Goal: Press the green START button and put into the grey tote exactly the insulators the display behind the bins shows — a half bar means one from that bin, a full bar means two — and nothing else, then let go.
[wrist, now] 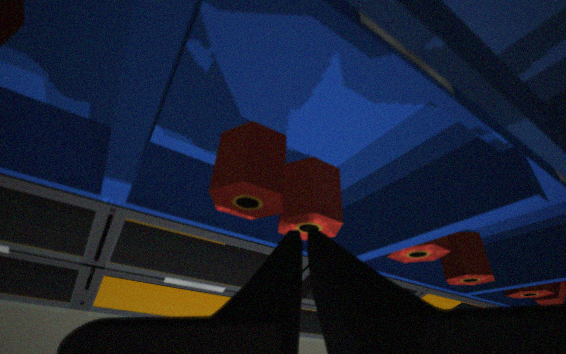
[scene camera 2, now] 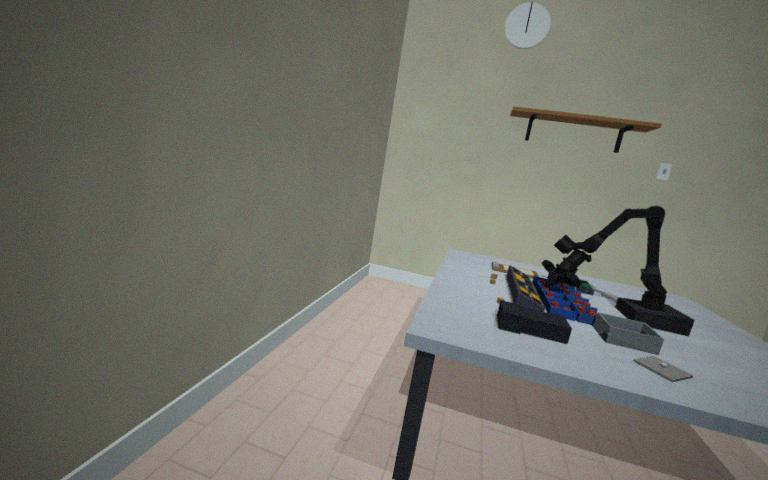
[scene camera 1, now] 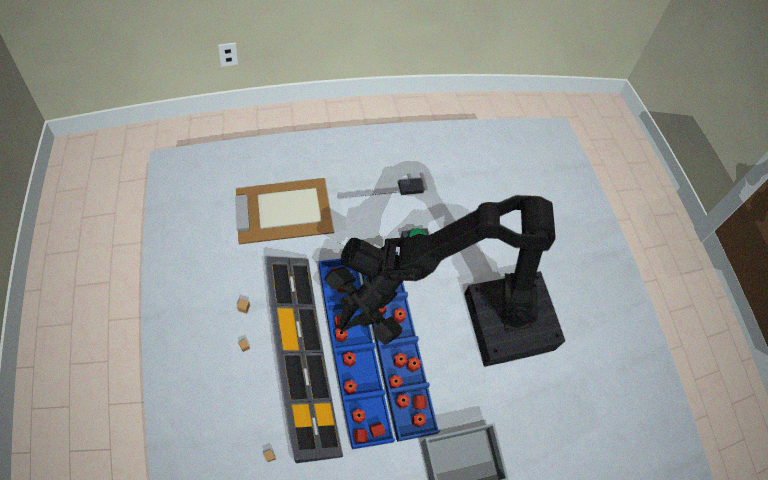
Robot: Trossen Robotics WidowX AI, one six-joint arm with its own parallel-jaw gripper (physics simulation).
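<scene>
My gripper (scene camera 1: 343,328) (wrist: 303,241) is shut, its fingertips together with no insulator between them. It is low over the second bin of the left row, right at the top of a red insulator (wrist: 315,187); whether they touch I cannot tell. Another red insulator (wrist: 250,160) stands beside it. More insulators (scene camera 1: 349,358) (scene camera 1: 400,359) are in the blue bins (scene camera 1: 362,370) (scene camera 2: 560,305). The display (scene camera 1: 303,328) has a full yellow bar (scene camera 1: 288,329) and two half bars (scene camera 1: 302,415) (scene camera 1: 323,414). The green button (scene camera 1: 417,232) is partly hidden by the arm. The grey tote (scene camera 1: 498,451) (scene camera 2: 631,339) is at the bins' near end.
A clipboard (scene camera 1: 243,234) and a caliper (scene camera 1: 411,185) lie at the back. Small wooden blocks (scene camera 1: 242,305) (scene camera 1: 244,344) (scene camera 1: 269,455) lie left of the display. A black box (scene camera 2: 532,323) stands at the display's near end, and a flat plate (scene camera 2: 673,374) lies near the tote.
</scene>
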